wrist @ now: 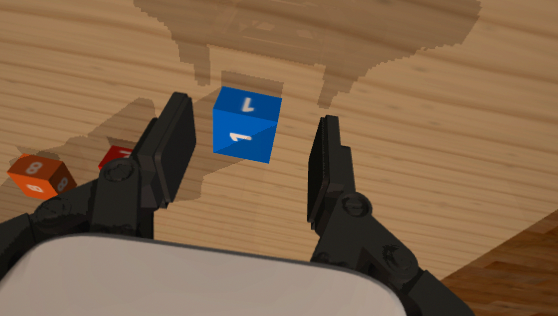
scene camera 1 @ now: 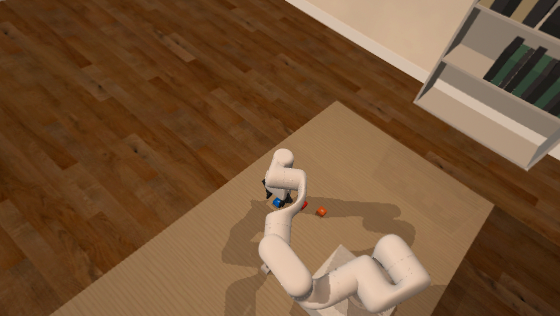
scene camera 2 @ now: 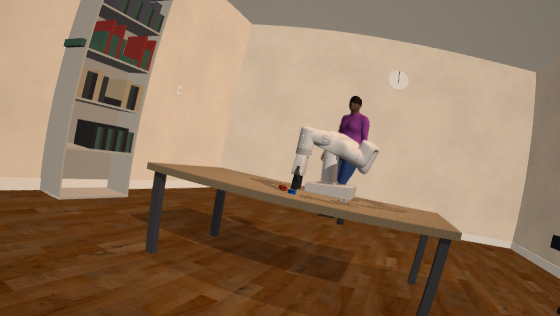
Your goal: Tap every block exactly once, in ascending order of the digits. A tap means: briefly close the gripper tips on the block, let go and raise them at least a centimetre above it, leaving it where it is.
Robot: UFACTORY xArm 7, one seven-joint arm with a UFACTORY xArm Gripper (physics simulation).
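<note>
A blue block (scene camera 1: 277, 202) (scene camera 2: 292, 191) (wrist: 243, 131) marked 1 sits on the table. My gripper (scene camera 1: 278, 198) (scene camera 2: 296, 188) (wrist: 254, 128) is open and empty, low over the blue block. In the wrist view the block appears between the two fingertips, nearer the left one, touching neither as far as I can see. A red block (scene camera 1: 304, 205) (wrist: 113, 156) is partly hidden by the arm and the left finger; its digit is mostly covered. An orange block (scene camera 1: 322, 211) (wrist: 36, 171) marked 8 lies beyond it. A small white block (scene camera 1: 265, 269) (scene camera 2: 343, 200) lies by the arm base, its digit unreadable.
The wooden table (scene camera 1: 340, 135) (scene camera 2: 200, 175) carries the white arm and its base plate (scene camera 2: 325, 190). The arm passes over the table near the white block in scene camera 1. A bookshelf (scene camera 2: 56, 125) and a person (scene camera 2: 354, 125) are beyond the table.
</note>
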